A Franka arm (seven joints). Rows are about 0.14 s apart.
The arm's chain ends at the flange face. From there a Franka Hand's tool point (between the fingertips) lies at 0.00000 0.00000 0.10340 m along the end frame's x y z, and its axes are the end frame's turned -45 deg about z.
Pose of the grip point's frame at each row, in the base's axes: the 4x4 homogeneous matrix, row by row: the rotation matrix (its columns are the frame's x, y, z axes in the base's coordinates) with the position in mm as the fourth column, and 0 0 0 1 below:
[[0.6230 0.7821 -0.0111 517.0], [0.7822 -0.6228 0.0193 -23.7], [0.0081 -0.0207 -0.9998 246.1], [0 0 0 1]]
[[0.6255 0.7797 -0.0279 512.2], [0.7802 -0.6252 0.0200 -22.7], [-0.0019 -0.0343 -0.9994 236.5], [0 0 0 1]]
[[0.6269 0.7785 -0.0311 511.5], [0.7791 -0.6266 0.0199 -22.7], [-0.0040 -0.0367 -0.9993 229.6], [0 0 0 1]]
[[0.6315 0.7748 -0.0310 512.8], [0.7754 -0.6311 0.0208 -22.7], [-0.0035 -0.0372 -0.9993 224.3], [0 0 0 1]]
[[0.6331 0.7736 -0.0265 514.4], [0.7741 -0.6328 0.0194 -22.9], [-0.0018 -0.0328 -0.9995 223.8], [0 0 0 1]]
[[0.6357 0.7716 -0.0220 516.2], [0.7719 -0.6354 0.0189 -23.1], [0.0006 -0.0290 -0.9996 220.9], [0 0 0 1]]
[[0.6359 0.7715 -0.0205 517.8], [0.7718 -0.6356 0.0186 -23.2], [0.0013 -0.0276 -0.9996 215.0], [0 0 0 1]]
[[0.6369 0.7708 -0.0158 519.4], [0.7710 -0.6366 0.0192 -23.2], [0.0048 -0.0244 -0.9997 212.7], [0 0 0 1]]
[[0.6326 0.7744 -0.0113 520.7], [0.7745 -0.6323 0.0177 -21.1], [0.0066 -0.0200 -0.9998 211.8], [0 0 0 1]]
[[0.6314 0.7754 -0.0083 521.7], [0.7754 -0.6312 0.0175 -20.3], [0.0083 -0.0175 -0.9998 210.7], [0 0 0 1]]
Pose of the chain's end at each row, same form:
[[0.9936 0.1125 -0.0111 518.1], [0.1127 -0.9935 0.0193 -25.7], [-0.0089 -0.0204 -0.9998 349.5], [0 0 0 1]]
[[0.9936 0.1090 -0.0279 515.1], [0.1096 -0.9938 0.0200 -24.8], [-0.0256 -0.0229 -0.9994 339.8], [0 0 0 1]]
[[0.9938 0.1072 -0.0311 514.7], [0.1078 -0.9940 0.0199 -24.8], [-0.0288 -0.0231 -0.9993 332.9], [0 0 0 1]]
[[0.9944 0.1013 -0.0310 516.0], [0.1020 -0.9945 0.0208 -24.9], [-0.0288 -0.0238 -0.9993 327.6], [0 0 0 1]]
[[0.9947 0.0993 -0.0265 517.1], [0.0999 -0.9948 0.0194 -24.9], [-0.0245 -0.0219 -0.9995 327.1], [0 0 0 1]]
[[0.9951 0.0961 -0.0220 518.5], [0.0965 -0.9951 0.0189 -25.1], [-0.0201 -0.0209 -0.9996 324.3], [0 0 0 1]]
[[0.9952 0.0959 -0.0205 519.9], [0.0963 -0.9952 0.0186 -25.1], [-0.0186 -0.0204 -0.9996 318.4], [0 0 0 1]]
[[0.9954 0.0947 -0.0158 521.0], [0.0950 -0.9953 0.0192 -25.2], [-0.0139 -0.0206 -0.9997 316.1], [0 0 0 1]]
[[0.9949 0.1003 -0.0113 521.9], [0.1006 -0.9948 0.0177 -22.9], [-0.0095 -0.0188 -0.9998 315.2], [0 0 0 1]]
[[0.9948 0.1018 -0.0083 522.6], [0.1020 -0.9946 0.0175 -22.1], [-0.0065 -0.0182 -0.9998 314.1], [0 0 0 1]]

